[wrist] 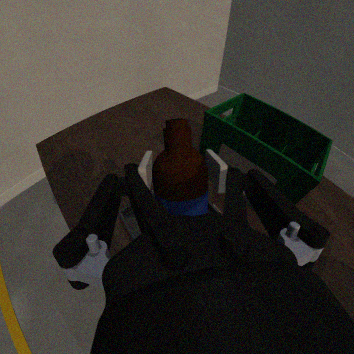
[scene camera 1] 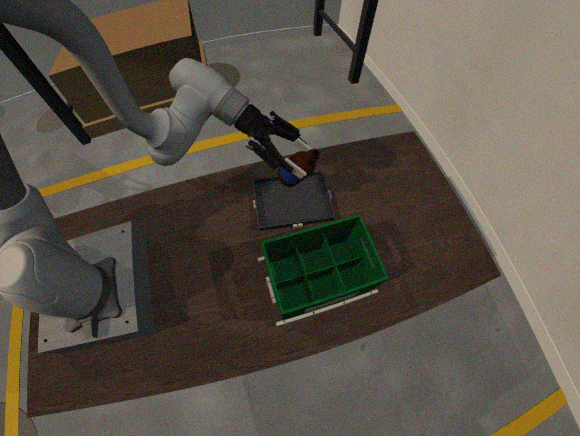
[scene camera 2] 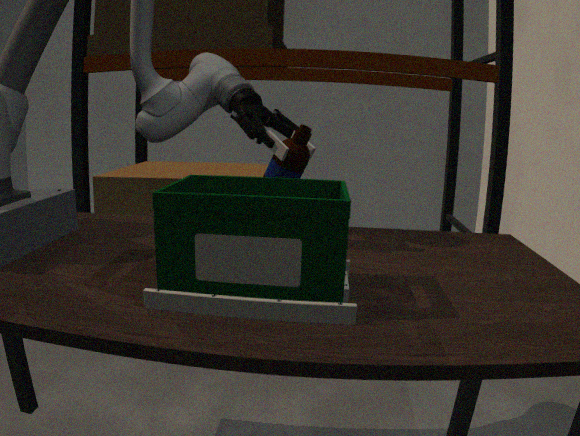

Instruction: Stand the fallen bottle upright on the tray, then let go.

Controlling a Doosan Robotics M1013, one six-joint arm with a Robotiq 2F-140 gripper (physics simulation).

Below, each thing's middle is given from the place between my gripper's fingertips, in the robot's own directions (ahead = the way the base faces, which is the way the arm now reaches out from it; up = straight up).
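Brown bottle (scene camera 2: 297,158): my gripper 20 mm past it, 20 mm to the right of it, 20 mm above it. Pale strip (scene camera 2: 185,302): from my hand 70 mm behind, 360 mm to the right, 190 mm below.
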